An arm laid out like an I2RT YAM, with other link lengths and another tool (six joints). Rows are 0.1 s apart.
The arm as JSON. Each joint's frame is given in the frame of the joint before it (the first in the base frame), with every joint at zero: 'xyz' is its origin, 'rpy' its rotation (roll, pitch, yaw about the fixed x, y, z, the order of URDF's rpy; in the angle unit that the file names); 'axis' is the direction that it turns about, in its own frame. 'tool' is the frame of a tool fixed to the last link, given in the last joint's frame.
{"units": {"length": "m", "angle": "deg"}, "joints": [
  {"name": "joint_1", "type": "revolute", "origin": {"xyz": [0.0, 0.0, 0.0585], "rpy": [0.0, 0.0, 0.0]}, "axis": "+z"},
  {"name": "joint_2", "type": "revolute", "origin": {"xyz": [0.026, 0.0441, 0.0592], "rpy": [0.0, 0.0, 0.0]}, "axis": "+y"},
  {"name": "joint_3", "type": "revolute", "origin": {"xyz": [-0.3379, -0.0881, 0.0], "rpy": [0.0, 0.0, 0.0]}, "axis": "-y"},
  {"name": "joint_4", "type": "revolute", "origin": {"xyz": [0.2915, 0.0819, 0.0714], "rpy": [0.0, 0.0, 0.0]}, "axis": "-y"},
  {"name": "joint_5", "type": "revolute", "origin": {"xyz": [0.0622, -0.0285, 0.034], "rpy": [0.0, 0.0, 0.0]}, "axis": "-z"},
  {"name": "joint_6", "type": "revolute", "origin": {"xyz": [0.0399, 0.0, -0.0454], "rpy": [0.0, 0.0, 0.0]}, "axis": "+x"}
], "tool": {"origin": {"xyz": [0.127, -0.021, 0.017], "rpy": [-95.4, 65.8, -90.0]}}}
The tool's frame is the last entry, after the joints.
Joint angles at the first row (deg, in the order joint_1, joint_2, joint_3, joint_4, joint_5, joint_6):
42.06, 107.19, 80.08, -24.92, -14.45, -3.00
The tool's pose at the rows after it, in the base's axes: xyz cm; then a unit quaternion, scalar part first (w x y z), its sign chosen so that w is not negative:
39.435 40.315 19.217 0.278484 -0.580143 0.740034 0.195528
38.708 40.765 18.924 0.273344 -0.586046 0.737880 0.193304
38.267 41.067 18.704 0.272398 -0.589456 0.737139 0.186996
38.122 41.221 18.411 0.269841 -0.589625 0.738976 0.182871
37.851 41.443 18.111 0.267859 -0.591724 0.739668 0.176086
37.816 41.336 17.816 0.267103 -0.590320 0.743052 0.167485
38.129 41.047 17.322 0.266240 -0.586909 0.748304 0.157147
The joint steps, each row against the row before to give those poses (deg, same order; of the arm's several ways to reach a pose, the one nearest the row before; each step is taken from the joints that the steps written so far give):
0.43, -0.11, -0.76, 0.87, 0.20, 0.41
1.00, 0.02, -0.26, -0.25, 0.53, -0.02
0.85, 0.00, -0.31, 0.16, 1.06, 0.06
0.43, 0.28, 0.02, -0.07, 0.70, 0.25
0.68, 0.22, -0.10, 0.00, 1.04, 0.10
0.32, 0.07, -0.32, 0.12, 1.23, 0.24
-0.04, 0.38, -0.25, 0.27, 1.29, 0.17

